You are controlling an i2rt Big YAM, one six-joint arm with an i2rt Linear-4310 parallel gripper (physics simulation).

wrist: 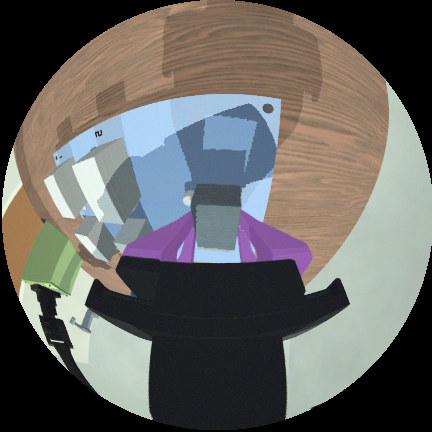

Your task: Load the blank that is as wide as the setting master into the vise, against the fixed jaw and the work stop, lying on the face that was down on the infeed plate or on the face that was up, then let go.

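Pixels of known places: gripper, between the fingertips: (216, 215); arm's base, origin of its link: (44, 289).
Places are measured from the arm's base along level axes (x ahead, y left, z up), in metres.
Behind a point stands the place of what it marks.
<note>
My gripper (216, 215) {x 0.518, y 0.174, z -0.186 m} has its two purple fingers closed against the sides of a grey rectangular block (216, 227) {x 0.520, y 0.178, z -0.169 m} at the centre of the wrist view. The block is upright at the right part of the light blue plate (145, 117) {x 0.470, y 0.257, z -0.194 m}, beside a small white peg (188, 198) {x 0.497, y 0.191, z -0.186 m}. Whether its underside touches the plate cannot be seen. Other grey blocks stand at the left: a large one (122, 182) {x 0.447, y 0.213, z -0.177 m}, a narrower one (70, 190) {x 0.363, y 0.214, z -0.172 m}, and two lower ones (95, 240) {x 0.362, y 0.138, z -0.165 m} (132, 234) {x 0.435, y 0.156, z -0.171 m}, partly behind the left finger. I cannot make out the vise, its fixed jaw or the work stop.
The plate lies on a wooden table (325, 165) {x 0.611, y 0.223, z -0.202 m} and has a dark round hole (268, 108) {x 0.551, y 0.260, z -0.193 m} near its far right corner. A green box-shaped part (50, 255) {x 0.070, y 0.056, z -0.119 m} with a black jointed piece (54, 327) is at the lower left, near a small grey T-shaped handle (85, 321).
</note>
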